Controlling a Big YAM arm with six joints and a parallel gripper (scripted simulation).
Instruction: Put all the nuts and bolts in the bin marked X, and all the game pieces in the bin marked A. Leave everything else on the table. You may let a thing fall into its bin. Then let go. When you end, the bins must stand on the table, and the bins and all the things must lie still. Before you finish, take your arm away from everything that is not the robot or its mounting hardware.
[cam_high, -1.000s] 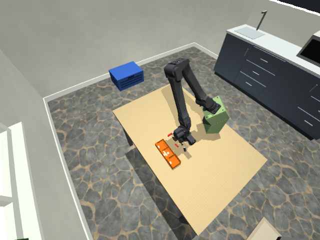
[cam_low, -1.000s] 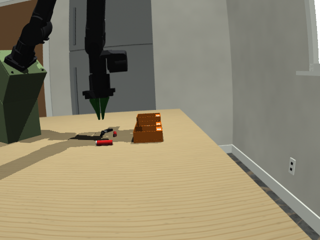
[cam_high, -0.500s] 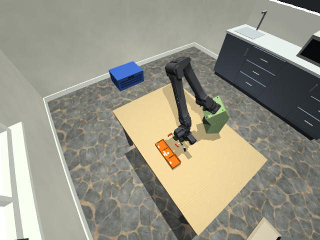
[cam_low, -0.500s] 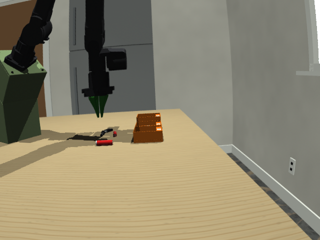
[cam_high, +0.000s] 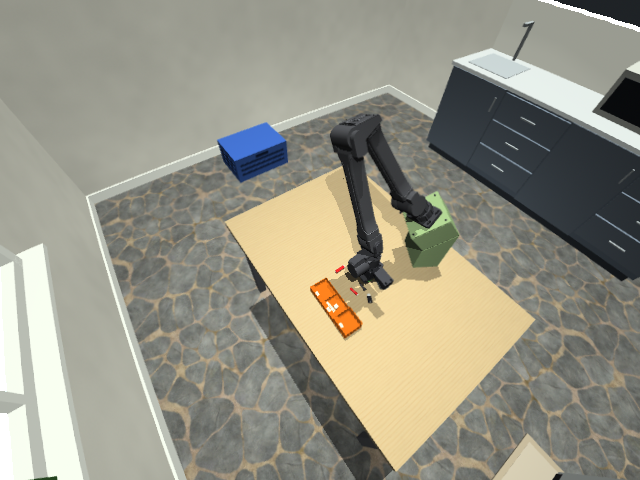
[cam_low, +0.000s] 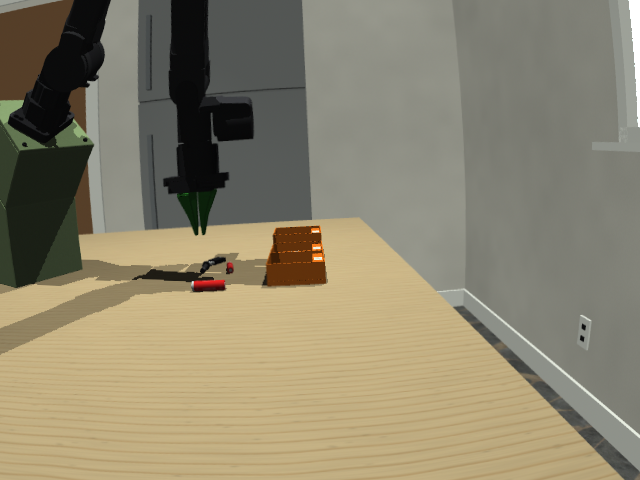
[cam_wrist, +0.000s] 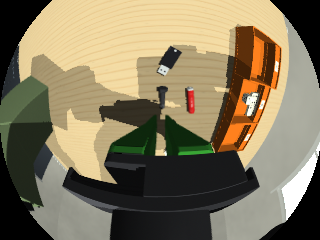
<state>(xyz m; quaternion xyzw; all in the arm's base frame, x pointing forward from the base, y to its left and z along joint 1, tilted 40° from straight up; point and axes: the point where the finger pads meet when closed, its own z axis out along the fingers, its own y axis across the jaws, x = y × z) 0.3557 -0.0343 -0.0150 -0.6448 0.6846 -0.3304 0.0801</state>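
My gripper is now 60 mm above the dark bolt and 10 mm to the right of it. From my hand the other things lie so: black USB stick 70 mm below, 50 mm to the left, 20 mm ahead; orange three-compartment bin tray 160 mm ahead, 50 mm below, 20 mm to the right; white die 160 mm ahead, 50 mm below, 20 mm to the right.
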